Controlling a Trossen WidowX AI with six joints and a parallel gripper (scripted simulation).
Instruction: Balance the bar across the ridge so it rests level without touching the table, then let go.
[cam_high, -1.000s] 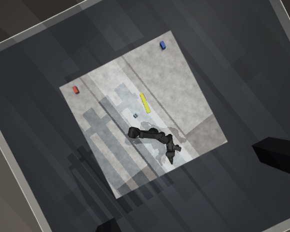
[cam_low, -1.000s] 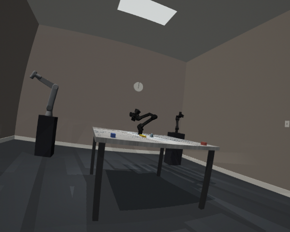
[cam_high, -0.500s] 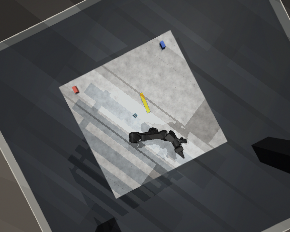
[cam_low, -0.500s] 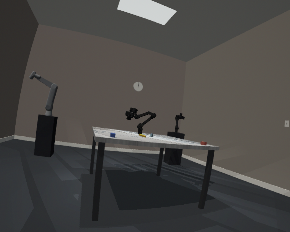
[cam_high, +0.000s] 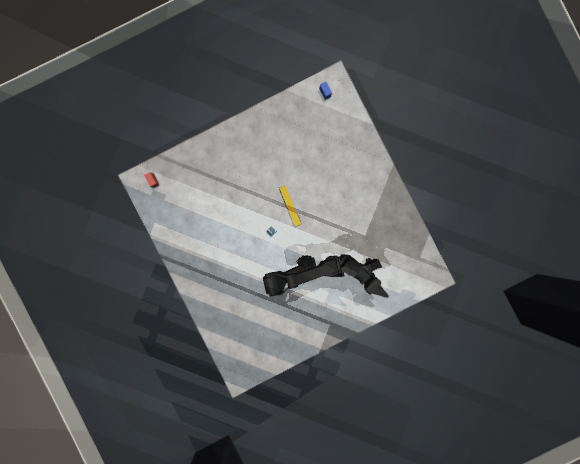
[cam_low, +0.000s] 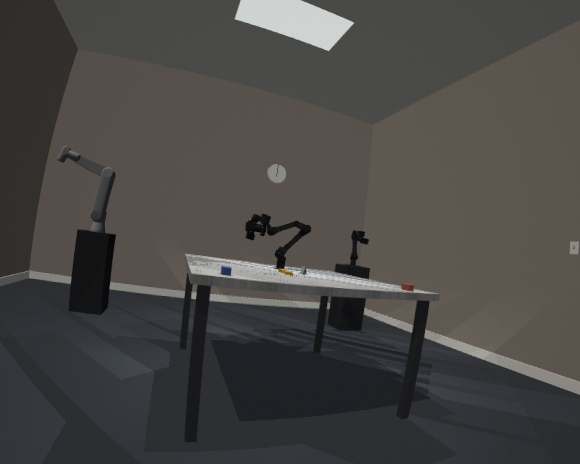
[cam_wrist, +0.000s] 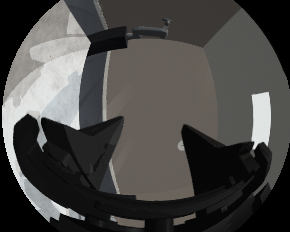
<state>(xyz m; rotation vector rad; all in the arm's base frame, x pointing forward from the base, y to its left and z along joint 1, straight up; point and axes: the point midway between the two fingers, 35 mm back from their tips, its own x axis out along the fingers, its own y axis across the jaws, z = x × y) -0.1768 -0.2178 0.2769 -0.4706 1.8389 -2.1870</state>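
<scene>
The yellow bar lies 51 cm ahead of my gripper tip, 16 cm to the left of it and 27 cm below it. Round my gripper tip: red block: 95 cm ahead, 73 cm to the left, 26 cm below; then blue block: 95 cm ahead, 27 cm to the right, 26 cm below.
</scene>
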